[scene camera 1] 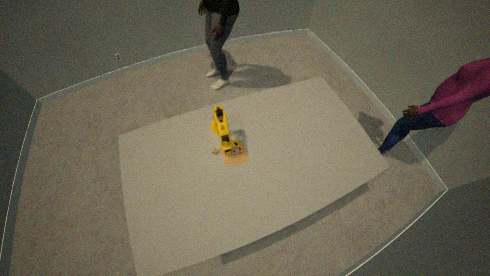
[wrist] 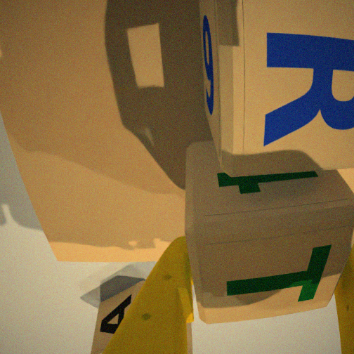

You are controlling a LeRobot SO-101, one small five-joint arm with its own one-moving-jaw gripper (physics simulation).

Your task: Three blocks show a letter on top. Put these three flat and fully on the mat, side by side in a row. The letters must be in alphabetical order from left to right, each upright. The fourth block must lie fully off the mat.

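Frame: origin at the arm's base, x ahead, y left, z up, level; millimetres.
Where they show: hand, its tool point: (scene camera 1: 226, 151).
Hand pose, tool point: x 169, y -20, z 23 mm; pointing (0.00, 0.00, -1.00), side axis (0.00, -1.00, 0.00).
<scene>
After its pixels a point has its place.
My gripper (scene camera 1: 232, 150) {z 23, x 169, y -20 mm} (wrist: 266, 285) is shut on a wooden block (wrist: 265, 250) with green marks. Its near face shows a T-like mark; its other green mark is partly covered. A block with a blue R (wrist: 310, 85) and a blue 9 on its side overlaps the held block's far edge in the wrist view; whether they touch is unclear. A block with a black mark like an A (scene camera 1: 215, 151) {z 29, x 152, y -80 mm} (wrist: 114, 320) lies off the mat, left of it. A red-marked block (scene camera 1: 240, 149) {z 34, x 195, y 60 mm} is by the gripper over the orange mat (scene camera 1: 237, 160) {z 4, x 242, y 23 mm} (wrist: 65, 200).
The yellow arm (scene camera 1: 222, 127) {z 93, x 50, y 3 mm} reaches over the pale table (scene camera 1: 190, 215) {z 0, x 451, y -328 mm} to the mat's far part. Its shadow falls on the mat in the wrist view. Two people stand beyond the table, one behind it and one at the right.
</scene>
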